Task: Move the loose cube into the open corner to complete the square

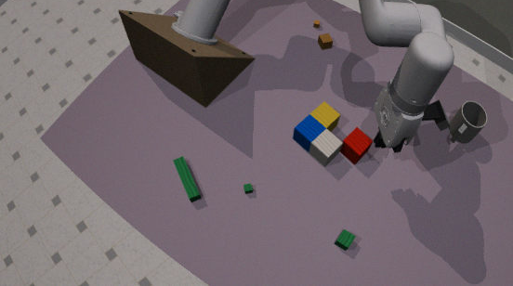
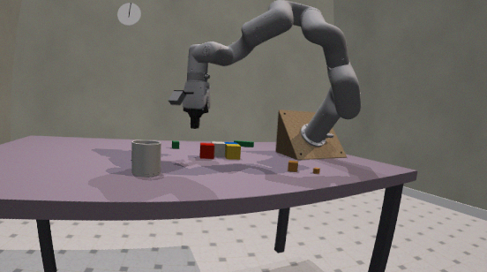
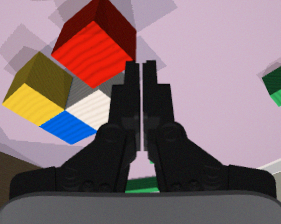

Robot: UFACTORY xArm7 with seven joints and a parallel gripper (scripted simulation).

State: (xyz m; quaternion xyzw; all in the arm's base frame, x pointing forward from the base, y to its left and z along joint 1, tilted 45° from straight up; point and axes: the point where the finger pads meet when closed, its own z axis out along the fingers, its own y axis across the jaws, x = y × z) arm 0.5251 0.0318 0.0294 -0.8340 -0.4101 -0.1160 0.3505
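My gripper is now 10 cm above the red cube and 5 cm past it. From my hand the other things lie so: green bar: 30 cm to the right, 28 cm behind, 11 cm below; then white cube: 10 cm below, 10 cm behind, 5 cm to the right.
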